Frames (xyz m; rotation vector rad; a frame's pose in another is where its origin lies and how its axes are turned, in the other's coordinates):
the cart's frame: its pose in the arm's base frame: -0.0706 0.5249 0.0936 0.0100 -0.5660 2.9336
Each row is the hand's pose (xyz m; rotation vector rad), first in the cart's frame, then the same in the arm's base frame.
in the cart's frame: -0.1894 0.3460 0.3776 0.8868 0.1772 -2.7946
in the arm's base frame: 0.0556 0.0396 0.3097 0.2923 0.5757 0.1712
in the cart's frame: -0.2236 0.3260 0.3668 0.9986 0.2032 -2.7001
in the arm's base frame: 0.0926 0.0568 0.3059 0.2738 0.6561 0.2427
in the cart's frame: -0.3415 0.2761 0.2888 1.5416 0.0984 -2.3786
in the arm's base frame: 0.2185 0.1138 0.2477 0.3499 1.0672 0.3966
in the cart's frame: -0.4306 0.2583 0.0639 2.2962 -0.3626 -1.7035
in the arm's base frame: 0.3143 0.2002 0.0422 0.6937 1.7492 0.5438
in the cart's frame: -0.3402 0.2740 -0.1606 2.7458 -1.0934 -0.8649
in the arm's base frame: 0.2276 0.2824 -0.1688 1.3061 2.3398 0.4901
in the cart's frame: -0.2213 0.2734 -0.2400 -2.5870 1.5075 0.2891
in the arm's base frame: 0.1120 0.3301 -0.2381 -1.7915 -2.5451 -0.2742
